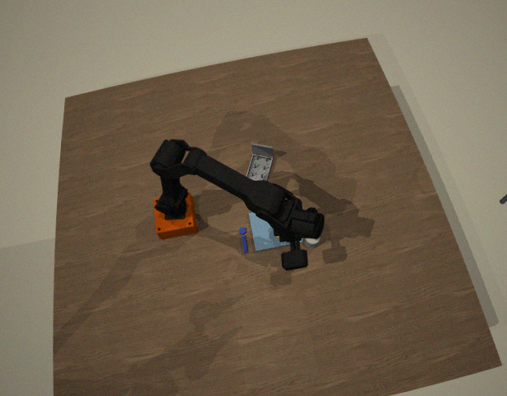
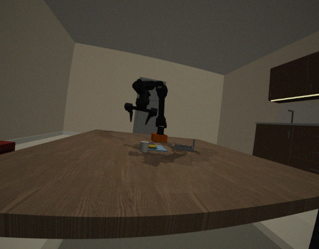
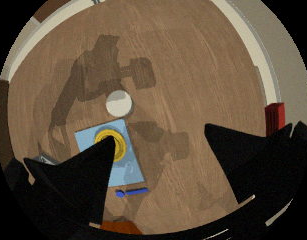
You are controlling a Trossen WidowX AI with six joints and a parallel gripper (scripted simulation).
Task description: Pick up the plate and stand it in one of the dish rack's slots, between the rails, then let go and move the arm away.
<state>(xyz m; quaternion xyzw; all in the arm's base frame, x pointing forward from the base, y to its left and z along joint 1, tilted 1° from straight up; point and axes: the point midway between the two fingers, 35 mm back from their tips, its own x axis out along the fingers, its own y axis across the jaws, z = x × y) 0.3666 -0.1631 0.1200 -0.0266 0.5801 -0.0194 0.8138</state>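
Right now the yellow plate is 130 mm below my gripper tip, 90 mm to the left of it and 40 mm behind it. From my gripper tip the other things lie so: white cup: 120 mm below, 50 mm to the left, 40 mm ahead; light blue mat: 140 mm below, 110 mm to the left, 70 mm behind; blue spoon: 170 mm behind, 140 mm below, 80 mm to the left.
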